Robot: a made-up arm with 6 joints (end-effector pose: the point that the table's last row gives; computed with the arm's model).
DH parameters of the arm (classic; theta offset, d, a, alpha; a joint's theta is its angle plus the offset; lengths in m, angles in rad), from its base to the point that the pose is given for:
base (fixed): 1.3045 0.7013 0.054 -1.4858
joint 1: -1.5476 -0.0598 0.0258 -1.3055
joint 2: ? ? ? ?
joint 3: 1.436 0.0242 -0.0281 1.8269
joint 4: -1.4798 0 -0.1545 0
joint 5: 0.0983 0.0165 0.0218 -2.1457
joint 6: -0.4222 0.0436 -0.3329 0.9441
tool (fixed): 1.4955 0.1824 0 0
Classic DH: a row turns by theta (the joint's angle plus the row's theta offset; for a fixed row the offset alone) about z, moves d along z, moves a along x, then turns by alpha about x.
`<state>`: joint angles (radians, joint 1 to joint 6).
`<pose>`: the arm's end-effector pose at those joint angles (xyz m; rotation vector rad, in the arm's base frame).
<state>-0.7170 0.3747 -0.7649 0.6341 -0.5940 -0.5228</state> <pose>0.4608 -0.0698 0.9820 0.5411 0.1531 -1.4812</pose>
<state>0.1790 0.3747 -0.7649 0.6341 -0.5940 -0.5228</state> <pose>0.5166 0.1732 0.8628 -0.3308 -0.2762 -1.3769</pose>
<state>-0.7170 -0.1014 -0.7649 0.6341 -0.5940 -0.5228</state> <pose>0.2970 -0.1666 1.0975 0.8564 -0.2239 -1.6449</pose>
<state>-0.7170 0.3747 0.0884 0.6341 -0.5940 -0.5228</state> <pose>0.3542 0.0421 1.0479 0.7440 0.4623 -0.6662</pose>
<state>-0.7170 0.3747 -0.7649 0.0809 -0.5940 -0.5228</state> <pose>0.3306 -0.2618 1.0229 1.1467 0.2067 -1.4345</pose>
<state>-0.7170 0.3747 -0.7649 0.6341 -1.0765 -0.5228</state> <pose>0.3787 -0.1838 0.9838 1.0693 0.2002 -1.4453</pose>
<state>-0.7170 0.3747 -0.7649 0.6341 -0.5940 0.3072</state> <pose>0.1959 -0.0487 1.1070 1.0697 -0.4290 -1.0158</pose>
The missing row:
joint 2: -1.3702 -0.1372 -0.0294 -1.0965
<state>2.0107 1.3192 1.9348 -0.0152 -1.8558 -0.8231</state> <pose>0.0338 -0.1791 0.5360 -0.9795 -0.9391 2.0672</pose>
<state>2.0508 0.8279 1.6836 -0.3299 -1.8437 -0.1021</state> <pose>0.1237 -0.2179 0.8460 -0.8422 0.0141 2.9030</pose>
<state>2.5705 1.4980 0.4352 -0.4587 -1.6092 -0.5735</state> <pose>0.3309 -0.0117 1.0618 0.0404 -1.1135 -2.4313</pose>
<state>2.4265 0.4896 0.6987 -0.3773 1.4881 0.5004</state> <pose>0.0819 0.2237 0.2674 -1.8924 1.3974 -0.0984</pose>
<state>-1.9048 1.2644 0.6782 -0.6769 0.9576 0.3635</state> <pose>0.5148 -0.2576 0.6858 2.2567 0.7834 1.1757</pose>
